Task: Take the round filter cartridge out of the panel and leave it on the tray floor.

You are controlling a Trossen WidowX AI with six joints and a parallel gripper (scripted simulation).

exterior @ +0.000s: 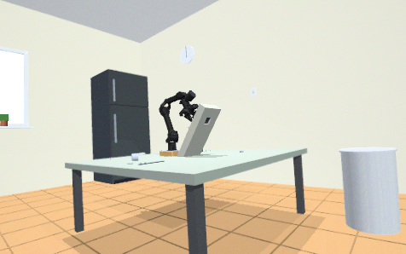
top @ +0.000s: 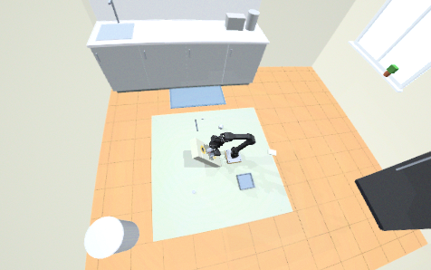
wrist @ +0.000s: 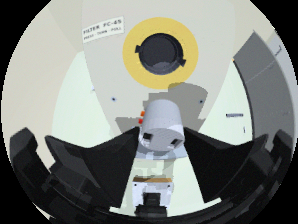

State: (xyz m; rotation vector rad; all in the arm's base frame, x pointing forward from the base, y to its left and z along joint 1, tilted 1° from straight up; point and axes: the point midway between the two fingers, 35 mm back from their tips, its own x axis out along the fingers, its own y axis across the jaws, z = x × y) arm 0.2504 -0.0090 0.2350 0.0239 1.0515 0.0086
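The grey-blue tray is 33 cm behind my gripper tip, 29 cm to the left of it and 23 cm below it. From my gripper tip the other things lie so: white block 73 cm behind, 2 cm to the left, 24 cm below; then round filter cartridge right at my gripper tip.
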